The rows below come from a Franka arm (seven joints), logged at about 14 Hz.
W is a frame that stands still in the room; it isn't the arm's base.
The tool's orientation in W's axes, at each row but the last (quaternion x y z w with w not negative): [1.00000 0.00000 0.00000 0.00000]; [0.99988 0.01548 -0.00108 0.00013]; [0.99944 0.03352 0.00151 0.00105]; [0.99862 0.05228 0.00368 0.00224]
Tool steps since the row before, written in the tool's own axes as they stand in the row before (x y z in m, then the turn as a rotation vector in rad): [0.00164 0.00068 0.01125 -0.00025 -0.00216 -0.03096]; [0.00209 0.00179 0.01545 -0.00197 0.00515 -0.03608]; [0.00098 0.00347 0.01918 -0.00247 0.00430 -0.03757]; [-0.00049 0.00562 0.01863 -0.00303 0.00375 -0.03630]
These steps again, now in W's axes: [0.00164 -0.00068 -0.01125 -0.00025 0.00216 0.03096]; [0.00211 -0.00173 -0.01545 -0.00173 -0.00520 0.03609]; [0.00127 -0.00343 -0.01917 -0.00229 -0.00438 0.03757]; [0.00024 -0.00572 -0.01861 -0.00290 -0.00390 0.03630]
